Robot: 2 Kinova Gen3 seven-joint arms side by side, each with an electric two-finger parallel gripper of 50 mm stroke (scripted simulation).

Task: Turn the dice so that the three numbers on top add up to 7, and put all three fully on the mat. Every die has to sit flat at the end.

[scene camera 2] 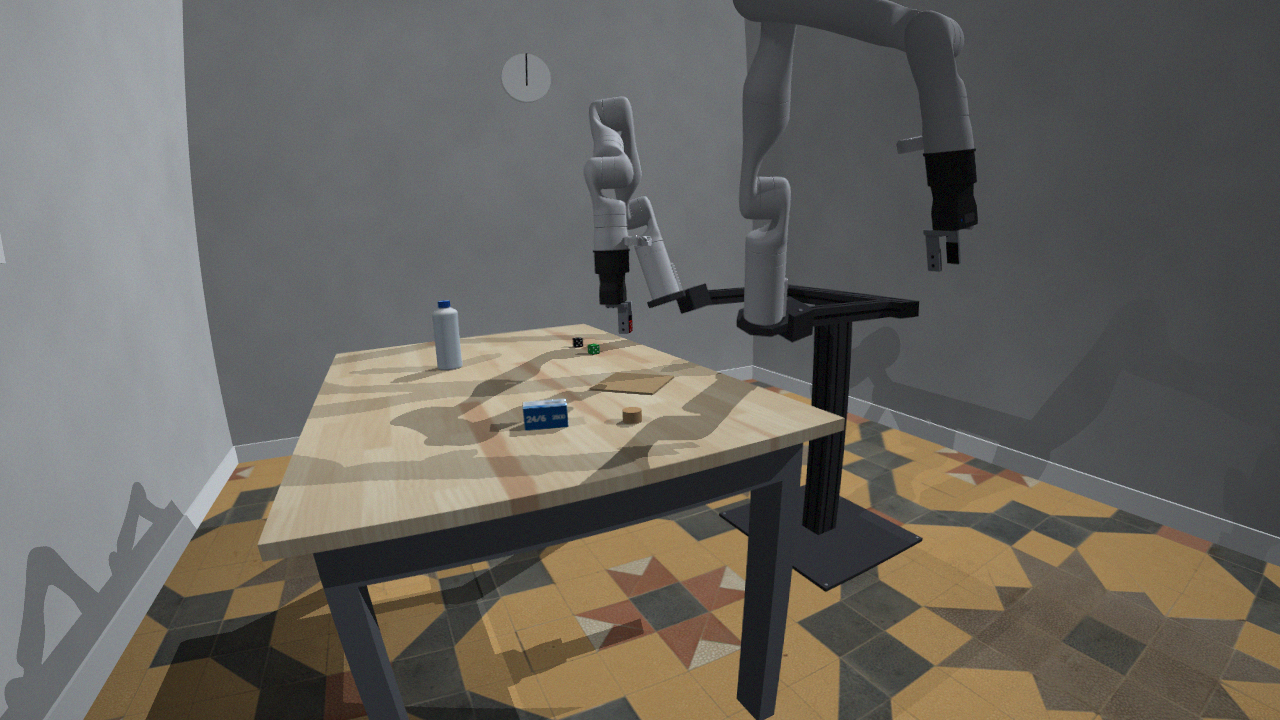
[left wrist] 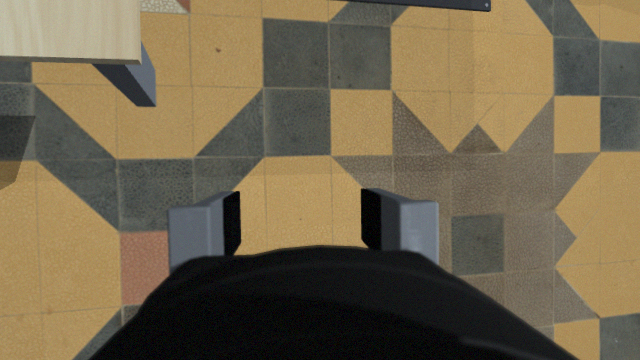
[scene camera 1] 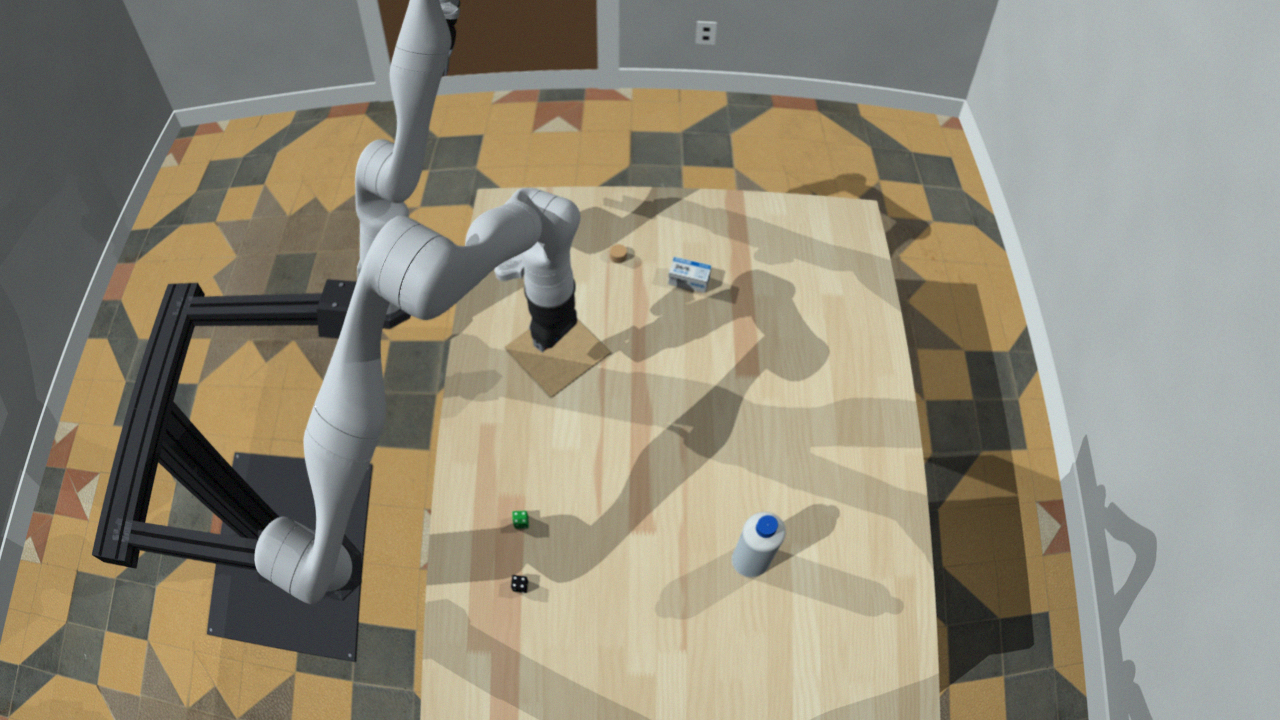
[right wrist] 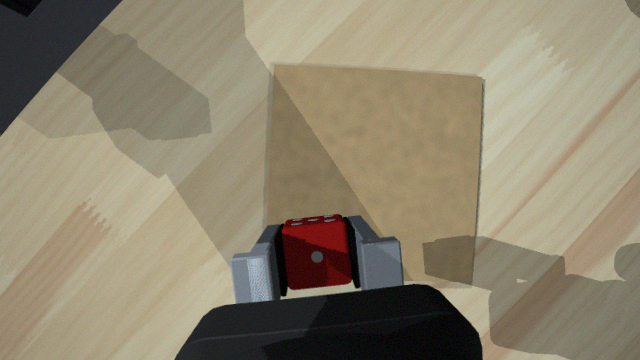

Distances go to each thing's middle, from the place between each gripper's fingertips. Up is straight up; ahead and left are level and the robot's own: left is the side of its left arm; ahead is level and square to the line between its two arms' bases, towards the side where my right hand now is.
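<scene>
The brown square mat (scene camera 1: 579, 350) is 50 mm to the left of my right hand (scene camera 2: 625, 332), 10 mm ahead of it and 120 mm below it. There's a red die (right wrist: 316, 250) 10 mm below that same right hand. The staples box (scene camera 2: 546, 414) is 220 mm to the left of my right hand, 240 mm ahead of it and 100 mm below it, while the white bottle (scene camera 1: 759, 542) is 340 mm to the right of my right hand, 370 mm ahead of it and 40 mm below it.
As for my left gripper (scene camera 2: 944, 266), it's 560 mm to the left of the red die, 320 mm short of it and 170 mm above it. From my left hand, the brown square mat is 520 mm to the right of it, 330 mm ahead of it and 280 mm below it; the staples box is 340 mm to the right of it, 560 mm ahead of it and 260 mm below it; and the white bottle is 900 mm to the right of it, 690 mm ahead of it and 200 mm below it.
</scene>
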